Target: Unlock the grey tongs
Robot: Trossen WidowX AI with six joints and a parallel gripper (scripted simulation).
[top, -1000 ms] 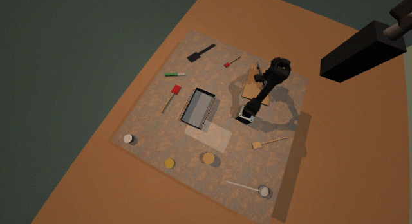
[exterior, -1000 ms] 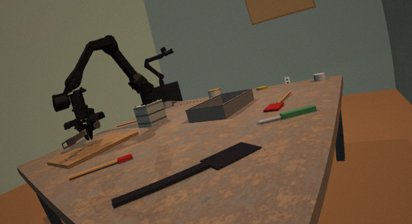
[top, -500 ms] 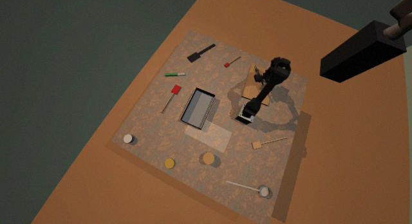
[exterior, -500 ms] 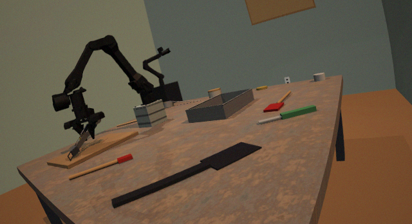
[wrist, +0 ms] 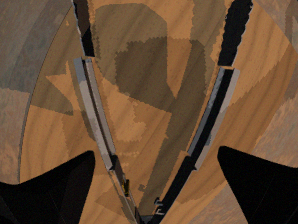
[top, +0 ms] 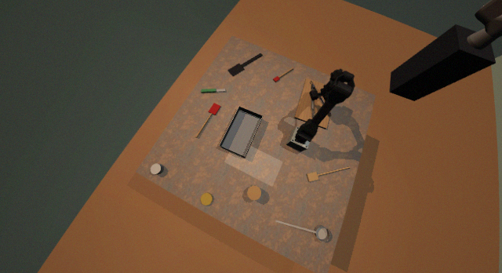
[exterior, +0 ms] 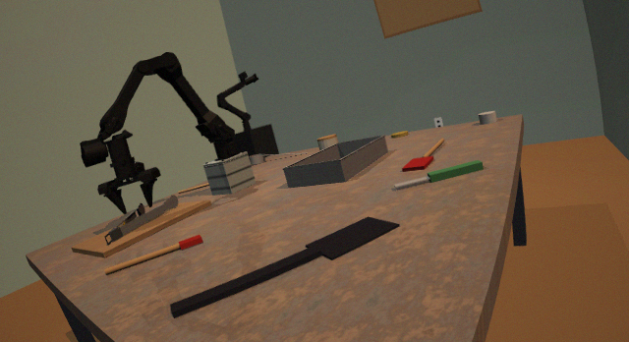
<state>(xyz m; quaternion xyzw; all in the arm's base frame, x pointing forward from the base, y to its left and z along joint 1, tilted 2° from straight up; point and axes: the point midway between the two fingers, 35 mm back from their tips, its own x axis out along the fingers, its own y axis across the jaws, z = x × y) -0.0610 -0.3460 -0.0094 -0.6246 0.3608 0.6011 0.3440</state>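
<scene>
My gripper tip is 4 cm above the wooden board. Also, from my gripper tip: grey roasting tin: 43 cm ahead, 42 cm to the left, 2 cm below; then black spatula: 63 cm ahead, 12 cm to the right, 5 cm below; then small red spatula: 31 cm ahead, 13 cm to the right, 5 cm below.
</scene>
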